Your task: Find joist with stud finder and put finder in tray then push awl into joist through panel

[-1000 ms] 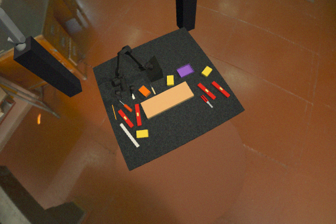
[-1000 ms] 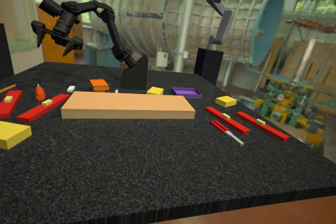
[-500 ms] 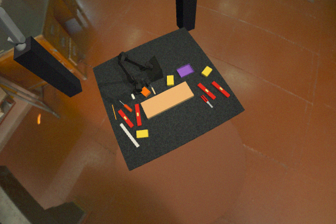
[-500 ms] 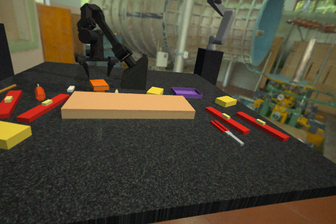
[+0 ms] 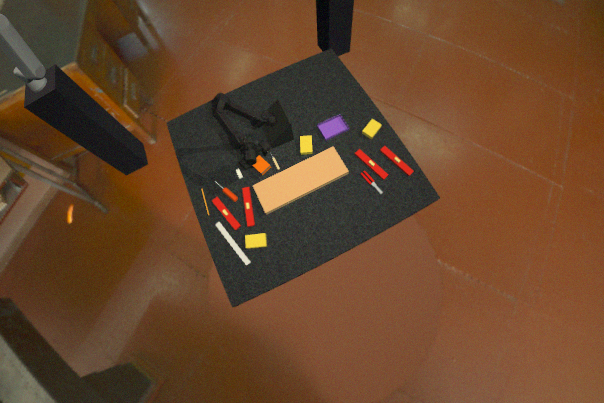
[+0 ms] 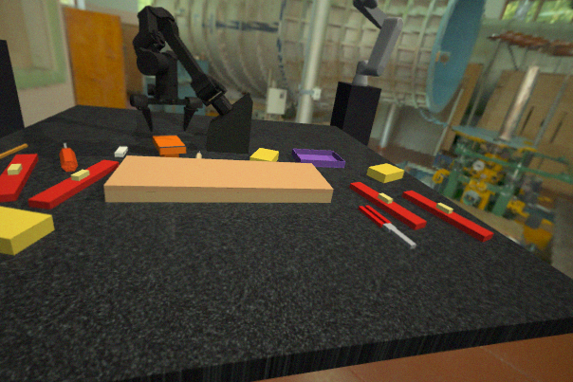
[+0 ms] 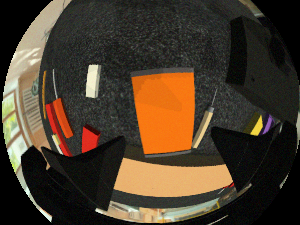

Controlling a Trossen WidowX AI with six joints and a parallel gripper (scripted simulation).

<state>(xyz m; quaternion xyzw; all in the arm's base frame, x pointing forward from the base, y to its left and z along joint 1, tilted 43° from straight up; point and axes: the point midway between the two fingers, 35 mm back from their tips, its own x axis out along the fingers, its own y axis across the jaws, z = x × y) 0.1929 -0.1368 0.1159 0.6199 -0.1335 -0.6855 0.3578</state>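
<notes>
Now: the orange stud finder 7 cm below my gripper tip, 2 cm behind it and 1 cm to the right of it. Also, from my gripper tip: small white block (14 cm to the right, 8 cm below, 3 cm behind); pencil (39 cm to the right, 8 cm below, 4 cm ahead); awl (9 cm to the left, 8 cm below, 1 cm behind).
</notes>
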